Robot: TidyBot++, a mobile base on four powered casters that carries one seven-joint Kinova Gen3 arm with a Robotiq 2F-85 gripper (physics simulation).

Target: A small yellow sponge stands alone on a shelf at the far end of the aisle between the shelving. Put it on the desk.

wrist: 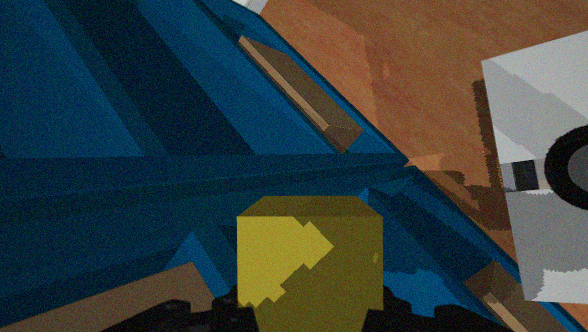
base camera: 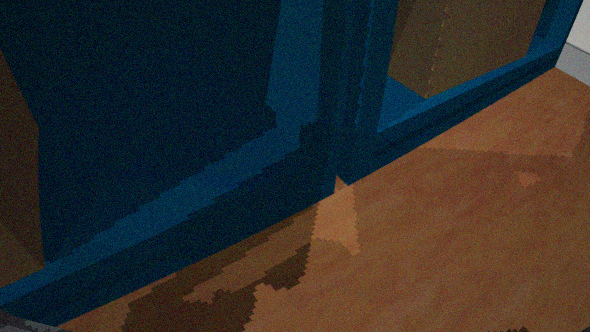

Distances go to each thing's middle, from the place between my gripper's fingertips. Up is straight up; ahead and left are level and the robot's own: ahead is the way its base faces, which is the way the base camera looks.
Now: hand 20 mm below the yellow sponge (wrist: pixel 297 256) and 10 mm past it.
